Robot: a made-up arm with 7 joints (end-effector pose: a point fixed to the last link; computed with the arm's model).
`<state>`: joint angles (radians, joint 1 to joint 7).
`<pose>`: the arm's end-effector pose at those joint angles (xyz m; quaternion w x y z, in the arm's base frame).
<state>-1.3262 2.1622 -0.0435 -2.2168 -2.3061 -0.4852 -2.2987</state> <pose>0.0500 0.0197 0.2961 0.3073 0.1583 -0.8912 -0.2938</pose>
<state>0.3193 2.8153 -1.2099 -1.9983 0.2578 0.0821 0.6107</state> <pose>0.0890 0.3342 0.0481 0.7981 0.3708 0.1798 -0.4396</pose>
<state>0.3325 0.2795 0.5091 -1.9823 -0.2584 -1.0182 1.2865</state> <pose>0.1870 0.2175 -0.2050 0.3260 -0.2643 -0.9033 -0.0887</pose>
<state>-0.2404 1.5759 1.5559 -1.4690 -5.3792 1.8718 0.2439</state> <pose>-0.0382 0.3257 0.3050 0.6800 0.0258 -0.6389 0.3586</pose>
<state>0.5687 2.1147 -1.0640 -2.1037 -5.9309 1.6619 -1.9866</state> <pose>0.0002 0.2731 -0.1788 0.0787 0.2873 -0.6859 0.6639</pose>
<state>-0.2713 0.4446 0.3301 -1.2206 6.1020 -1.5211 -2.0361</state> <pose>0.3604 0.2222 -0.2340 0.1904 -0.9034 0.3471 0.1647</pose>
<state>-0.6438 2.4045 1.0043 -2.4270 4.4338 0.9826 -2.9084</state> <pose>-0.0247 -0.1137 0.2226 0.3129 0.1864 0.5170 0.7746</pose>
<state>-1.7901 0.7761 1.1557 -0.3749 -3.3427 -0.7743 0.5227</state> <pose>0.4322 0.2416 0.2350 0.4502 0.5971 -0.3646 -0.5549</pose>
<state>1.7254 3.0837 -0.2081 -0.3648 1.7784 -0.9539 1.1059</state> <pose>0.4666 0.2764 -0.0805 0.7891 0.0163 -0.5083 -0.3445</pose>
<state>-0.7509 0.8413 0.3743 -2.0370 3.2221 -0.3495 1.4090</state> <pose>0.2675 0.1234 0.1715 0.0710 0.8941 -0.3630 -0.2527</pose>
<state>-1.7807 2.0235 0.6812 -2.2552 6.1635 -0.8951 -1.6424</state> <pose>-0.2204 0.0300 0.1892 0.7083 -0.4944 -0.3606 -0.3519</pose>
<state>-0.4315 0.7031 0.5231 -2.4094 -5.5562 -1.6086 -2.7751</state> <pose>0.2040 0.1109 0.1064 0.1886 -0.7190 0.2601 -0.6163</pose>
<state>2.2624 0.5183 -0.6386 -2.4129 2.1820 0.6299 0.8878</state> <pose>-0.2005 -0.0924 -0.1268 0.1115 0.2917 -0.3187 -0.8949</pose>
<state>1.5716 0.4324 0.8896 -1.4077 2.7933 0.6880 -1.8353</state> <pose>-0.3222 0.3122 -0.0890 0.8321 0.3099 -0.3929 0.2393</pose>
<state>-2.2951 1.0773 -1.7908 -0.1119 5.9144 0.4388 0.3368</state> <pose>0.3233 0.2288 0.3793 0.3435 0.8753 -0.3401 -0.0153</pose>
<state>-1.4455 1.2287 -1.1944 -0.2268 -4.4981 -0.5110 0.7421</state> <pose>0.3907 0.3714 0.1064 0.2617 -0.1124 -0.8981 0.3350</pose>
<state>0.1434 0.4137 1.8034 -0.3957 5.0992 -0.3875 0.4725</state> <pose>-0.1000 0.3081 -0.4415 0.7810 0.3976 -0.2758 0.3949</pose>
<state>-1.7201 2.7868 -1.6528 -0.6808 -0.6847 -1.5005 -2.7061</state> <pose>-0.2626 0.4544 0.1074 0.4352 -0.2993 -0.4156 0.7404</pose>
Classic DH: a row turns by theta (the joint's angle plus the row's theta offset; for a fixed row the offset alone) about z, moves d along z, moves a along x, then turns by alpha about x. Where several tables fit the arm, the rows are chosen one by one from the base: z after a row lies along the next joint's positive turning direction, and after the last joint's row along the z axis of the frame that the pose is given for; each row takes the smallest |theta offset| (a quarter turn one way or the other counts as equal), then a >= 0, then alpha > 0; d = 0 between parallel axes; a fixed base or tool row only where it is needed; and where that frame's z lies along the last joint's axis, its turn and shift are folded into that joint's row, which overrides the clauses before.
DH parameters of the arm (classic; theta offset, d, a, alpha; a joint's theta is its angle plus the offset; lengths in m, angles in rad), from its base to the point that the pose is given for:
base (fixed): 0 0 0 -1.2217
joint 1: 1.5708 0 0 1.5708
joint 2: 1.2217 0 0 -1.5708
joint 3: -1.5708 -0.2632 0.0296 -1.5708
joint 4: 0 0 -0.0342 1.5708
joint 5: 0 -0.2825 0 -1.5708
joint 6: 0 0 0 1.5708
joint 7: 0 0 0 0

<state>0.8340 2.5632 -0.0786 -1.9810 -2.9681 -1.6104 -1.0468</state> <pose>0.2692 0.2058 -0.0982 0.5859 0.6134 -0.5239 0.0774</pose>
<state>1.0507 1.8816 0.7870 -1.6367 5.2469 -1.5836 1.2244</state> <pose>0.2935 0.2995 0.0163 0.5982 -0.1702 -0.0123 -0.7830</pose>
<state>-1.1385 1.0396 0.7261 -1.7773 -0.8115 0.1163 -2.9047</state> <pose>0.1450 0.2282 0.2863 0.1299 0.7640 0.6311 0.0351</pose>
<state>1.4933 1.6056 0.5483 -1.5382 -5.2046 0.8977 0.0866</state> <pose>0.0797 0.4099 -0.1273 0.9350 0.3186 0.1463 0.0534</pose>
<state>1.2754 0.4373 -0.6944 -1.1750 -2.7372 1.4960 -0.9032</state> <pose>-0.3376 -0.0213 -0.3539 0.2385 -0.5480 -0.2136 0.7728</pose>
